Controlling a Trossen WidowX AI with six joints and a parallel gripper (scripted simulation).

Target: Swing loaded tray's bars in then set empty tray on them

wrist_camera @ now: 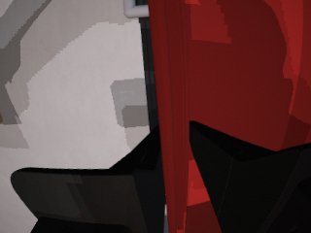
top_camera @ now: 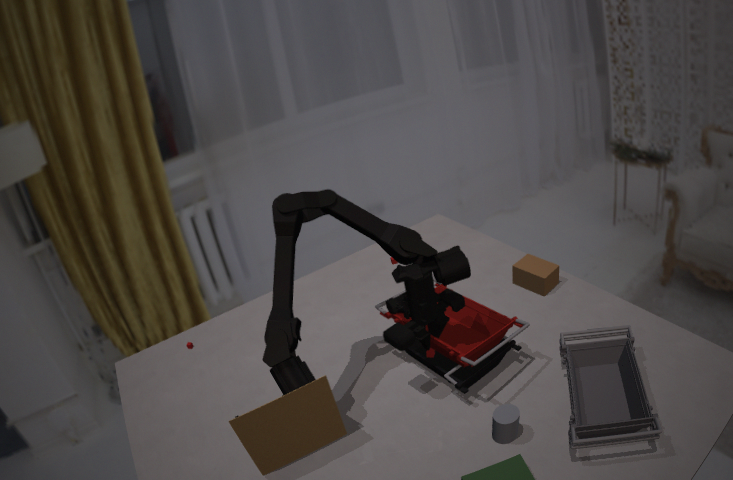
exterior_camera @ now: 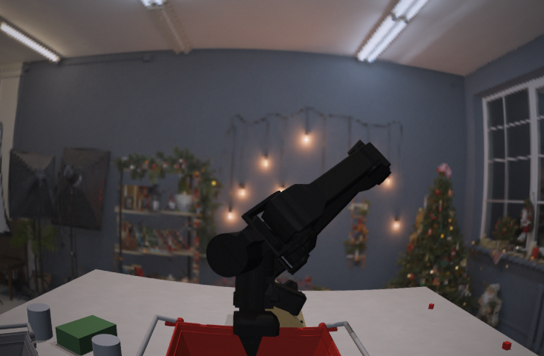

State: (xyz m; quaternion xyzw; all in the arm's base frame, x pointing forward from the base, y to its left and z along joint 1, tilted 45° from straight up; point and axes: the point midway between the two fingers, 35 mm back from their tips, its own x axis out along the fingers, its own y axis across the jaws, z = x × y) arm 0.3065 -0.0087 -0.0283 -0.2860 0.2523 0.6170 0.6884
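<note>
Now: gripper tip 7 cm short of the red tray and 3 cm below it. Also, from my gripper tip: tan box 44 cm ahead, 3 cm to the left, 6 cm below; then green block 15 cm behind, 35 cm to the right, 7 cm below.
</note>
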